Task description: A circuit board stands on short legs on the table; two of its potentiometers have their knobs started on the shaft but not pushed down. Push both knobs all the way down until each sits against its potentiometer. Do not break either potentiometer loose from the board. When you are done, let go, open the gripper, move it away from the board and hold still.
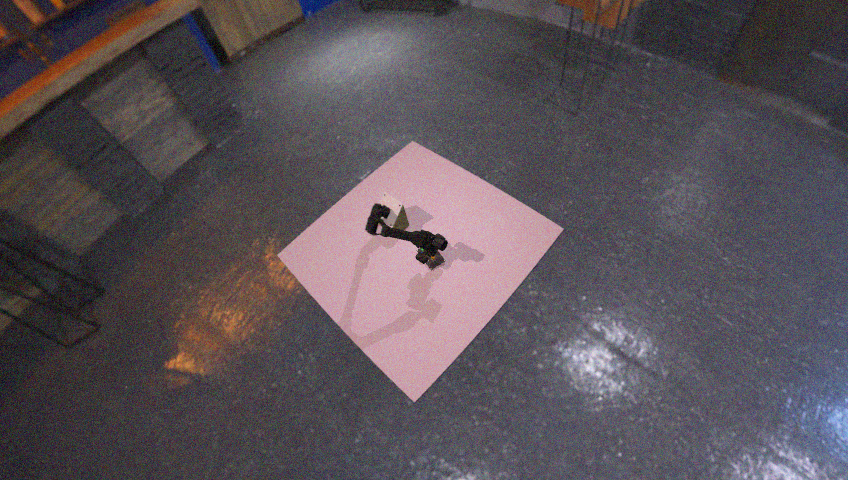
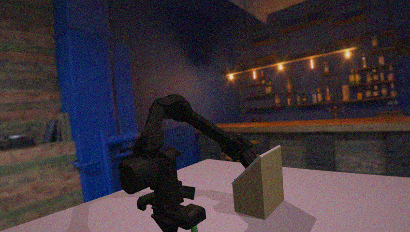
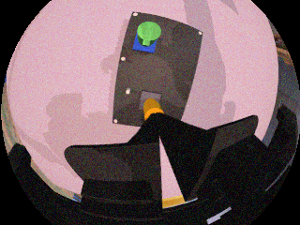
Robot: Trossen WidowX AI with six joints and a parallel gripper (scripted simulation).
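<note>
Now: the orange knob 1 cm below my gripper tip.
</note>
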